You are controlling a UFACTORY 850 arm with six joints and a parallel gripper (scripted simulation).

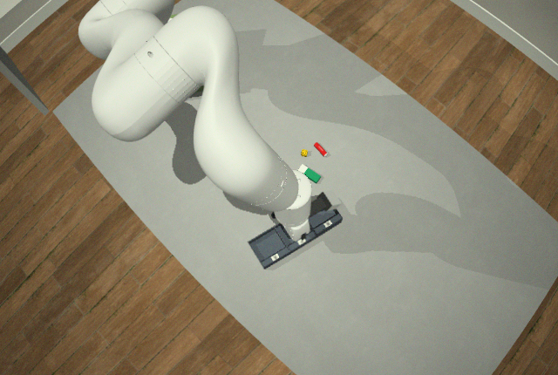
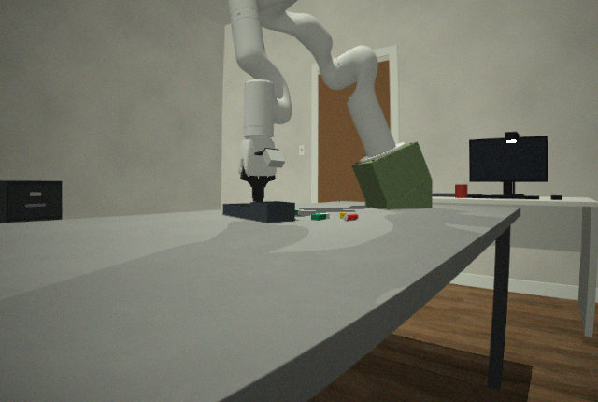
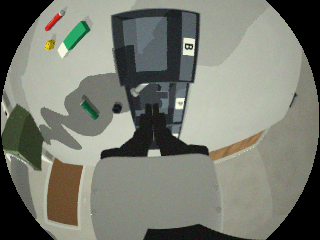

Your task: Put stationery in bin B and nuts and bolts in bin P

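The dark bin row is 1 cm ahead of my hand and 4 cm below it. From my hand the other things lie so: white bolt (1 cm behind, 3 cm to the left, 5 cm below); green cylinder (12 cm behind, 4 cm to the left, 6 cm below); black nut (7 cm behind, 1 cm to the left, 6 cm below).
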